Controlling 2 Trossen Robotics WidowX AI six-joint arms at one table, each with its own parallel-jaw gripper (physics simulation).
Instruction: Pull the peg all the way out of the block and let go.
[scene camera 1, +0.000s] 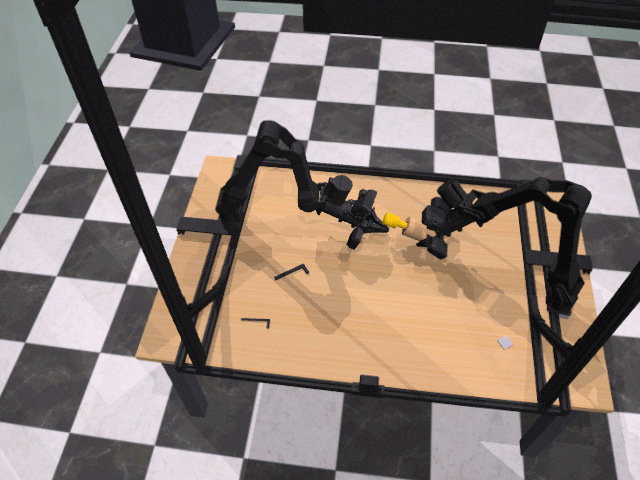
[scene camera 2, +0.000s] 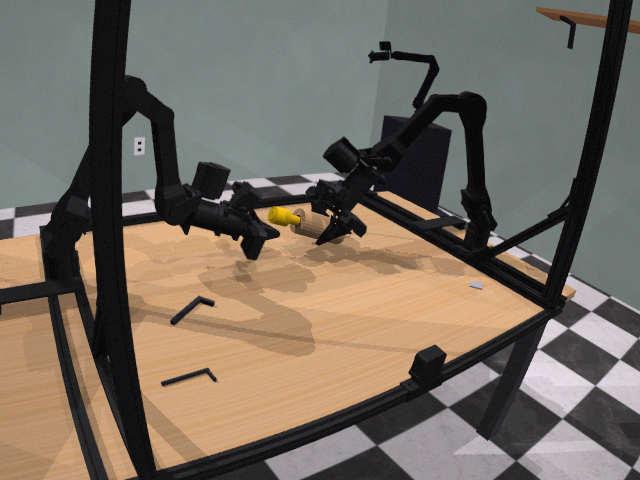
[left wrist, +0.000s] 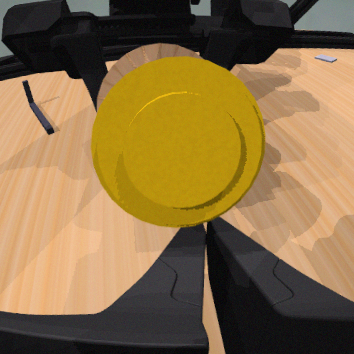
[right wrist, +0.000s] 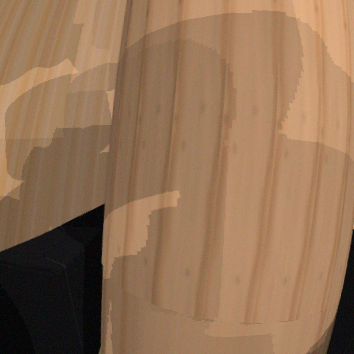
Observation:
In view: my left gripper (scene camera 2: 279, 234), my right gripper (scene camera 2: 310, 238), a wooden block (right wrist: 221, 215) and a yellow peg (left wrist: 177, 141).
The wooden block is seen too in the left wrist view (left wrist: 130, 60). My left gripper shows as well in scene camera 1 (scene camera 1: 388, 230) and in the left wrist view (left wrist: 202, 227). My right gripper also shows in scene camera 1 (scene camera 1: 417, 237) and in the right wrist view (right wrist: 207, 211).

